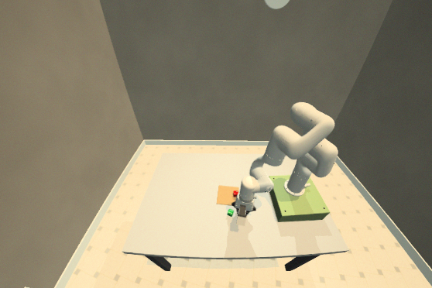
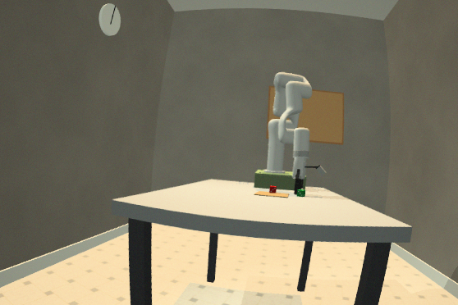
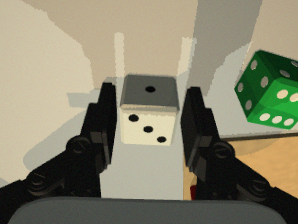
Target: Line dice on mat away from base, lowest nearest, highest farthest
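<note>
The white die is 10 mm below my hand. From my hand the other things lie so: red die (10 mm ahead, 120 mm to the right); then green die (70 mm ahead, 10 mm below); then mat (60 mm ahead, 130 mm to the right, 20 mm below).
</note>
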